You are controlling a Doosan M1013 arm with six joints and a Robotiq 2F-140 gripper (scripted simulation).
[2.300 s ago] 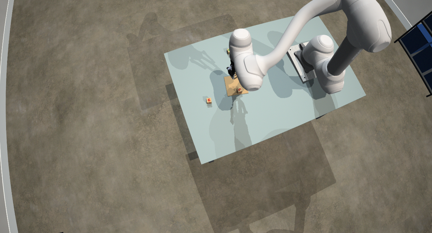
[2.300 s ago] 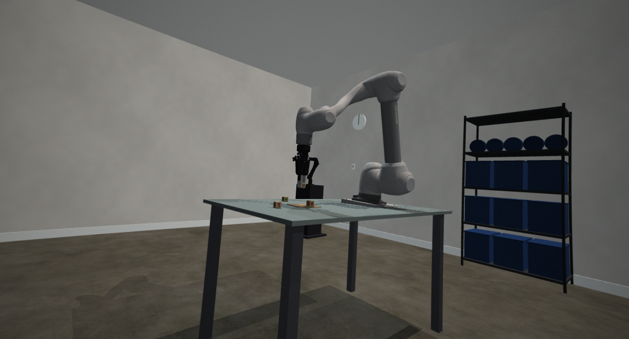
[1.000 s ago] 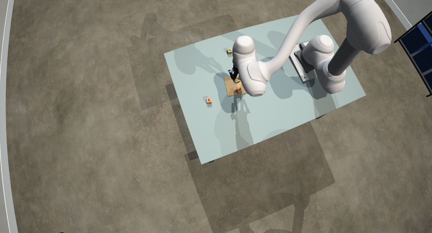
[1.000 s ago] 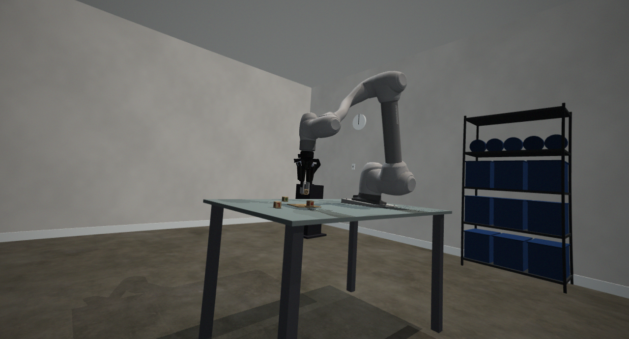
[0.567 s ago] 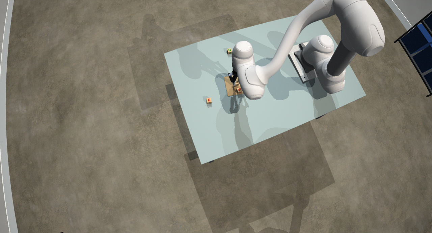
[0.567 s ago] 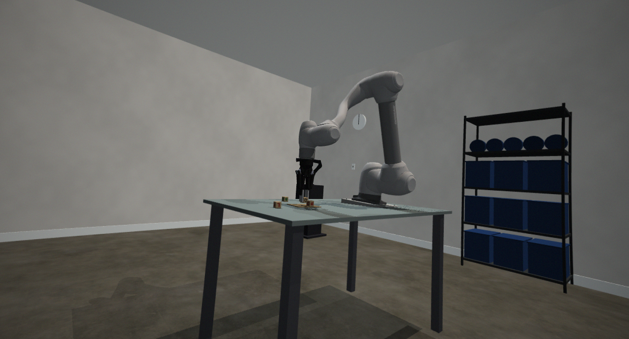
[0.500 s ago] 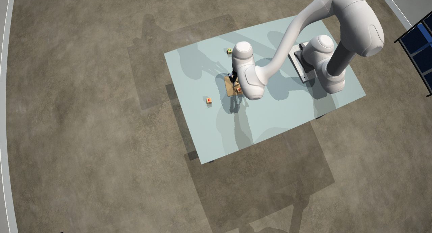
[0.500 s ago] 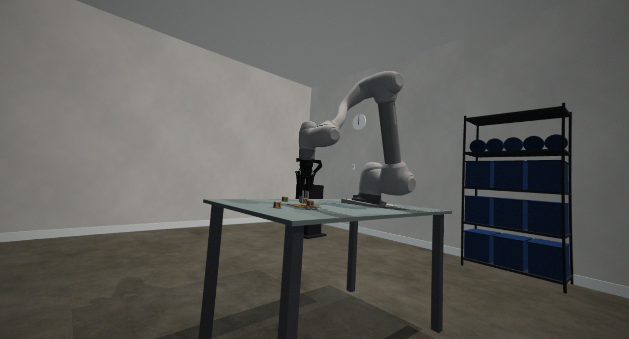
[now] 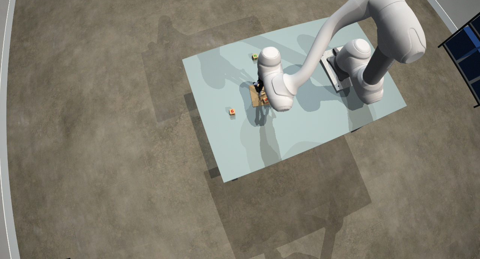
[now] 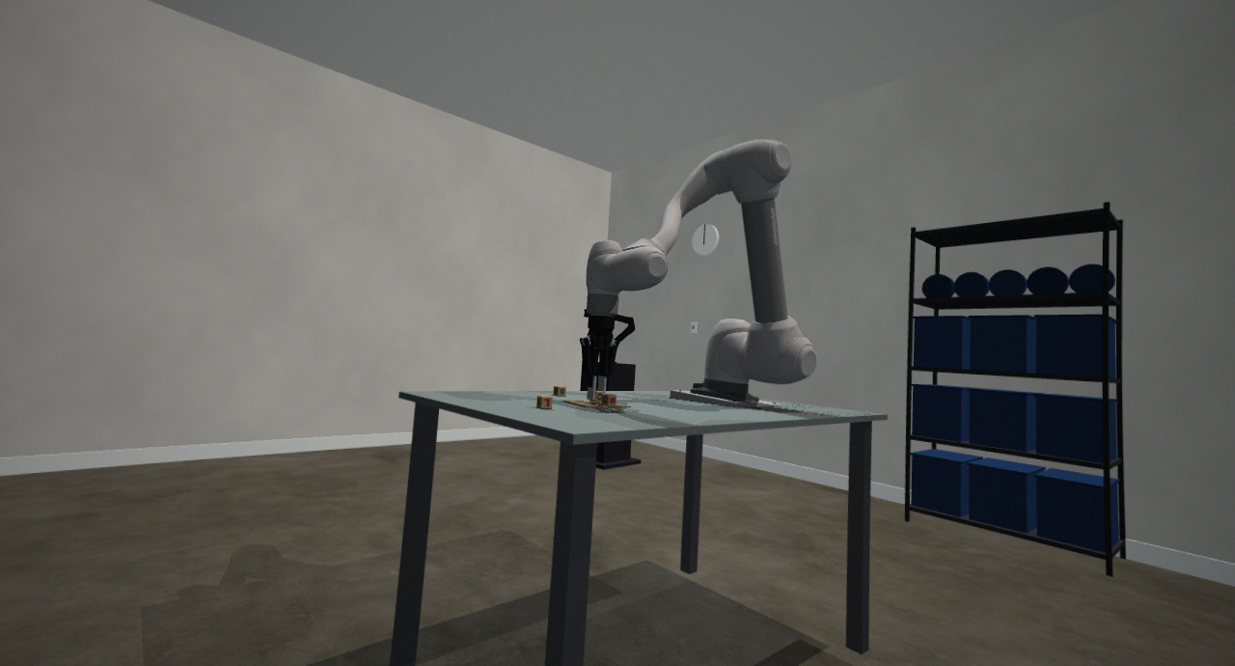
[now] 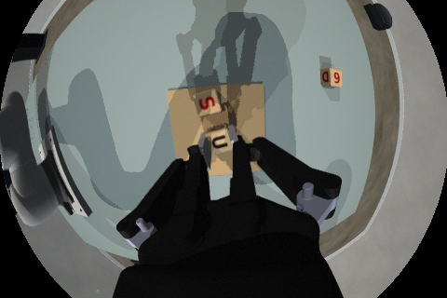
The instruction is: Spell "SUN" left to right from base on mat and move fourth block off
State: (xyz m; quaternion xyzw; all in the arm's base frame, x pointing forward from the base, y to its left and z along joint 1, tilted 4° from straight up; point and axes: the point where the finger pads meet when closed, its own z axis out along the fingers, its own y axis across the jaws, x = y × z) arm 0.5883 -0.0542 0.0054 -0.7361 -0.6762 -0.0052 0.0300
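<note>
The mat lies 4 cm below my hand. Also, from my hand: S block (5 cm to the left, 3 cm below); N block (24 cm to the right, 8 cm behind, 3 cm below); 6 block (21 cm ahead, 3 cm to the left, 3 cm below).
</note>
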